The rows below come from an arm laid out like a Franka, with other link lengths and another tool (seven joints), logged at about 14 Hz.
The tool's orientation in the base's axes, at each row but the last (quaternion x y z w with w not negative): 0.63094 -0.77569 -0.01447 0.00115; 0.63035 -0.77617 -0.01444 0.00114; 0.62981 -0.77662 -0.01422 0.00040; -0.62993 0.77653 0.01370 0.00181; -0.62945 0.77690 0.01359 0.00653; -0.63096 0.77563 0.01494 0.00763
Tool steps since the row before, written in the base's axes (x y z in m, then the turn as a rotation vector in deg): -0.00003 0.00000 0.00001 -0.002 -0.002 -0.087; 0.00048 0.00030 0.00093 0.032 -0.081 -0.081; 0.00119 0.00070 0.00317 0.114 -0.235 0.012; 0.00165 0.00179 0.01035 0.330 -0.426 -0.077; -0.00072 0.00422 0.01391 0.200 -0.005 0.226; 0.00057 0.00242 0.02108 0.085 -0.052 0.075
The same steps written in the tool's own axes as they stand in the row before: 0.00001 0.00003 -0.00001 0.004 -0.001 0.087; -0.00041 -0.00039 -0.00093 0.074 -0.050 0.079; -0.00099 -0.00095 -0.00318 0.206 -0.160 -0.019; -0.00230 -0.00105 -0.01033 0.350 -0.412 0.062; -0.00436 0.00176 -0.01377 -0.043 -0.194 -0.227; -0.00313 0.00022 -0.02099 0.031 -0.093 -0.077
